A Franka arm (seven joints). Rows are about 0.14 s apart.
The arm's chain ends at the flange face. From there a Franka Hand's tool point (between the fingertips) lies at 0.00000 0.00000 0.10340 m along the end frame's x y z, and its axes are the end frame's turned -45 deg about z.
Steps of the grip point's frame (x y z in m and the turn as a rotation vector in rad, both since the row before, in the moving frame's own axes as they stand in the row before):
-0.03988, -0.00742, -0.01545, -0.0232, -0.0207, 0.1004
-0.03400, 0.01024, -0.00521, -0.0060, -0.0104, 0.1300
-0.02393, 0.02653, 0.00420, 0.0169, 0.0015, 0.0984
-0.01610, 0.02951, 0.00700, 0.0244, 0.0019, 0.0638
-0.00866, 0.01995, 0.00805, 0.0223, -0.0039, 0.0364
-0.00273, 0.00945, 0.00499, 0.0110, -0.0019, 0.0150
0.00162, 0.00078, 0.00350, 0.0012, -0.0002, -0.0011
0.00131, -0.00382, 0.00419, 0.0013, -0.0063, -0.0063
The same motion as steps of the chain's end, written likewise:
-0.03347, 0.01974, -0.01540, -0.0310, 0.0018, 0.1004
-0.01640, 0.03011, -0.00520, -0.0116, -0.0031, 0.1300
0.00290, 0.03708, 0.00421, 0.0130, -0.0109, 0.0984
0.01106, 0.03423, 0.00703, 0.0186, -0.0159, 0.0638
0.00987, 0.02161, 0.00808, 0.0130, -0.0185, 0.0364
0.00569, 0.00928, 0.00500, 0.0064, -0.0091, 0.0150
0.00180, -0.00052, 0.00350, 0.0007, -0.0010, -0.0011
-0.00122, -0.00399, 0.00419, -0.0035, -0.0054, -0.0063

